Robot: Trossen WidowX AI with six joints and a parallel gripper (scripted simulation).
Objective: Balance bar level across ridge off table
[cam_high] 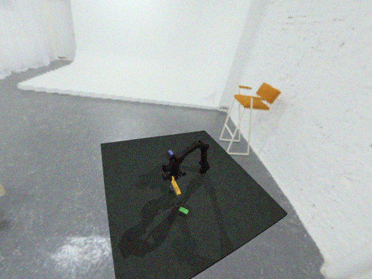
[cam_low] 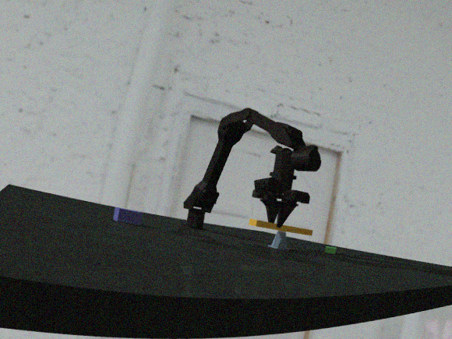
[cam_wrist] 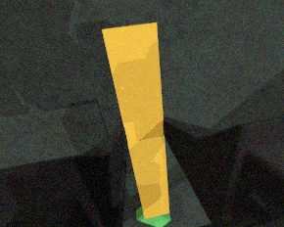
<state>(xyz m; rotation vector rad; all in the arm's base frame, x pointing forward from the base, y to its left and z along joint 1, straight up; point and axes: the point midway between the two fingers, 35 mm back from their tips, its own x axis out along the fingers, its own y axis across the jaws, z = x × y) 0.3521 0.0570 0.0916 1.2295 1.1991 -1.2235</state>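
My gripper tip is 30 mm to the right of the yellow bar. Round my gripper tip: purple block (360 mm to the right, 140 mm behind, 40 mm below); green block (240 mm to the left, 50 mm below, 10 mm ahead).
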